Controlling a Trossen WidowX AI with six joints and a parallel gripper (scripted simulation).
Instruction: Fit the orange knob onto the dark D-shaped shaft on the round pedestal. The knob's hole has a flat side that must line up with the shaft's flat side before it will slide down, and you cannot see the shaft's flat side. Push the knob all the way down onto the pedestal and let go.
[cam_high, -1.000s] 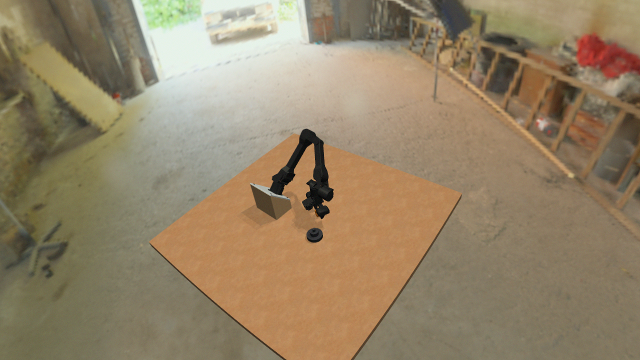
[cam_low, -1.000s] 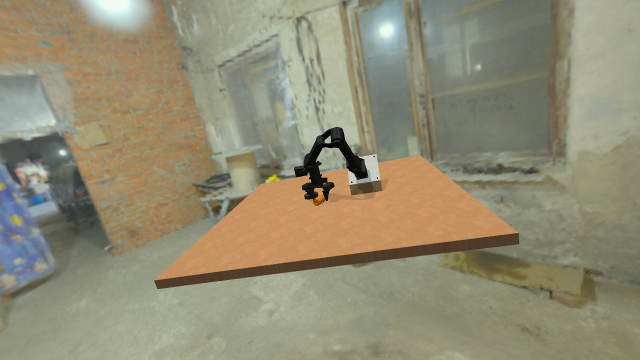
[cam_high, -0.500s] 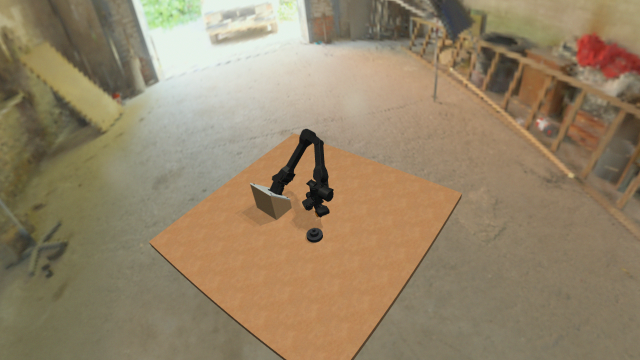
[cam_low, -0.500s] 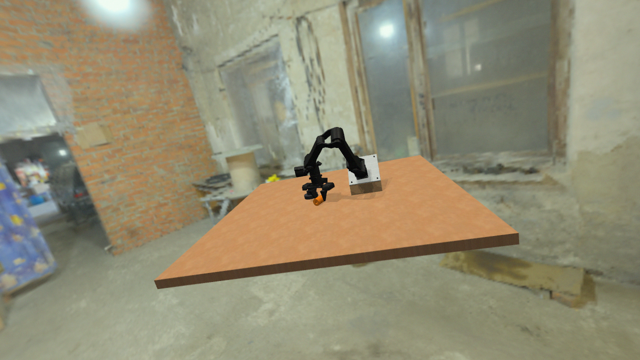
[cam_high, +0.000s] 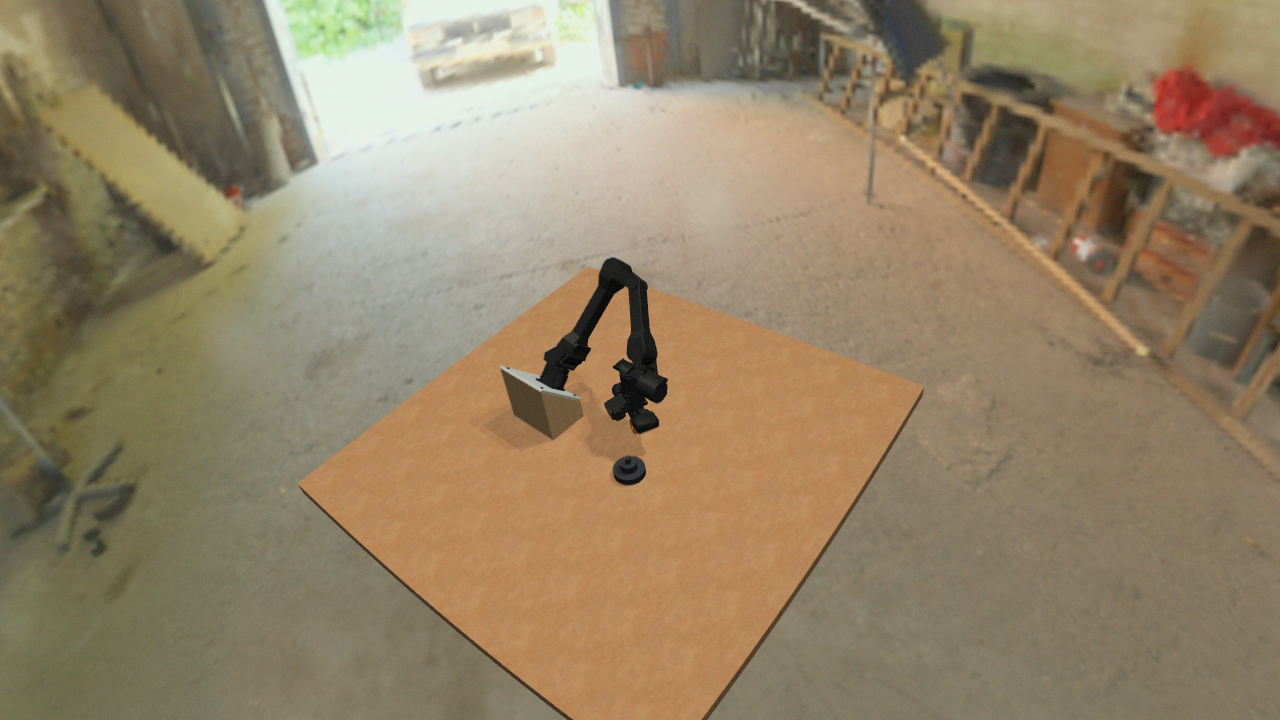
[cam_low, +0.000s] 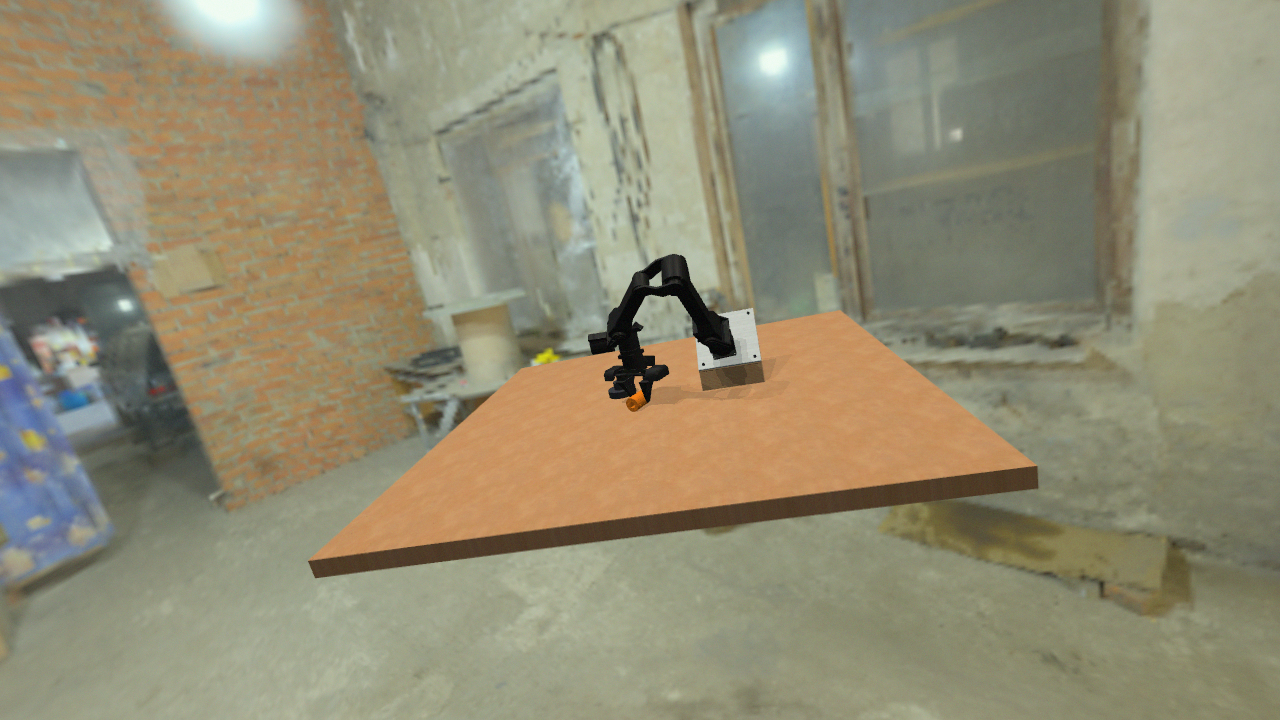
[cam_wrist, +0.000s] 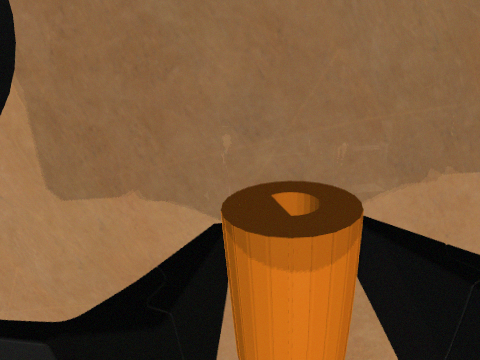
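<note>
Right now the orange knob is 10 mm ahead of my gripper tip, 10 mm to the left of it and 10 mm above it. Also, from my gripper tip: pedestal: 80 mm ahead, 130 mm to the right, 20 mm above.
</note>
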